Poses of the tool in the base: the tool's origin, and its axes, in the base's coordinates. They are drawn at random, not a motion.
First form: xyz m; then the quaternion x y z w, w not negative.
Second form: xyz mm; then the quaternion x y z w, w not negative. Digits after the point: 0 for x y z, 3 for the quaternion.
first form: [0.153 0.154 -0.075 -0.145 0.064 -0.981 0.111]
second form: [153 154 -75 -0.145 0.064 -0.981 0.111]
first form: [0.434 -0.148 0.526 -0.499 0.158 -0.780 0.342]
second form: [434 -148 526 -0.499 0.158 -0.780 0.342]
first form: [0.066 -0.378 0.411 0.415 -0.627 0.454 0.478]
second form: [66 -378 411 0.415 -0.627 0.454 0.478]
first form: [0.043 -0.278 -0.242 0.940 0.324 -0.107 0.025]
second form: [43 -278 -242 0.940 0.324 -0.107 0.025]
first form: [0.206 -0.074 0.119 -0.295 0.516 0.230 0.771]
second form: [206 -74 119 -0.295 0.516 0.230 0.771]
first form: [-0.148 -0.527 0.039 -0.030 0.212 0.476 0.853]
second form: [-148 -527 39 -0.030 0.212 0.476 0.853]
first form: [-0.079 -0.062 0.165 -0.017 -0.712 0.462 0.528]
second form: [-79 -62 165 -0.017 -0.712 0.462 0.528]
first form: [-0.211 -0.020 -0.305 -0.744 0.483 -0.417 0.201]
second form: [-211 -20 -305 -0.744 0.483 -0.417 0.201]
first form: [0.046 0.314 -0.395 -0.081 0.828 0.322 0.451]
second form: [46 314 -395 -0.081 0.828 0.322 0.451]
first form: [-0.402 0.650 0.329 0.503 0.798 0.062 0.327]
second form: [-402 650 329 0.503 0.798 0.062 0.327]
